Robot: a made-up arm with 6 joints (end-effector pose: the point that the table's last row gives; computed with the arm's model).
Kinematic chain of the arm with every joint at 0, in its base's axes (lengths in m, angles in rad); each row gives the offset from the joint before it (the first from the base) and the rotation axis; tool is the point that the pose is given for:
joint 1: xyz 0 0 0.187 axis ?
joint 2: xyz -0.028 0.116 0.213 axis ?
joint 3: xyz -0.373 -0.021 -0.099 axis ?
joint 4: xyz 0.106 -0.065 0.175 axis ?
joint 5: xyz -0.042 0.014 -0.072 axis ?
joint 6: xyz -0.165 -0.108 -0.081 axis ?
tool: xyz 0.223 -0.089 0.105
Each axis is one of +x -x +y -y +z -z.
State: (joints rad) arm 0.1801 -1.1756 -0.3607 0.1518 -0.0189 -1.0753
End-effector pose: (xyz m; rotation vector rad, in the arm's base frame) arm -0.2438 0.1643 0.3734 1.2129 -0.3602 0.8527
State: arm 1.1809 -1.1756 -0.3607 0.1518 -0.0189 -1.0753
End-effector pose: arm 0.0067 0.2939 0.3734 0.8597 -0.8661 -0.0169
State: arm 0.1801 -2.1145 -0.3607 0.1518 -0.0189 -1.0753
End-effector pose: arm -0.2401 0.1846 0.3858 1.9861 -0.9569 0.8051
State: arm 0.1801 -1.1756 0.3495 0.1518 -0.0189 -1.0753
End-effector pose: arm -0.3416 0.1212 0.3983 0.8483 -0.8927 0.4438
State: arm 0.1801 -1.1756 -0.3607 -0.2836 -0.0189 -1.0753
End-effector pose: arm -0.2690 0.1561 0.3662 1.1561 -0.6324 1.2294
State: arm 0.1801 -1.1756 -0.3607 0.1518 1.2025 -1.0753
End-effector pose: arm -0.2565 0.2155 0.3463 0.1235 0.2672 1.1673
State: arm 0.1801 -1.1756 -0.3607 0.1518 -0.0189 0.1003
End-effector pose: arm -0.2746 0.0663 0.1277 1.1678 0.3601 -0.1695
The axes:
joint 1: -z
joint 2: -x
joint 3: -y
joint 4: -z
joint 5: -x
joint 6: -z

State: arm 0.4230 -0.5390 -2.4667 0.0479 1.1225 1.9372
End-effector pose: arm 0.0747 0.0710 0.1310 -1.1459 0.8420 -0.0520
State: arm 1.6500 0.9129 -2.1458 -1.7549 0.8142 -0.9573
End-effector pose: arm -0.0803 0.3552 0.3537 1.3224 -0.1011 0.1668
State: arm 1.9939 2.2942 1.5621 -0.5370 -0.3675 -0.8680
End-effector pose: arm 0.3726 0.4103 0.4513 -0.1680 1.5574 1.0972
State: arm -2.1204 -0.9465 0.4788 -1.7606 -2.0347 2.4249
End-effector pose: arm 0.2236 -0.1752 -0.0935 -1.5270 0.7631 1.7598
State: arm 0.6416 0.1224 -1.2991 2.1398 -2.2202 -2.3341
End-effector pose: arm 0.0339 0.3349 0.1304 -1.1080 -0.2346 0.2747
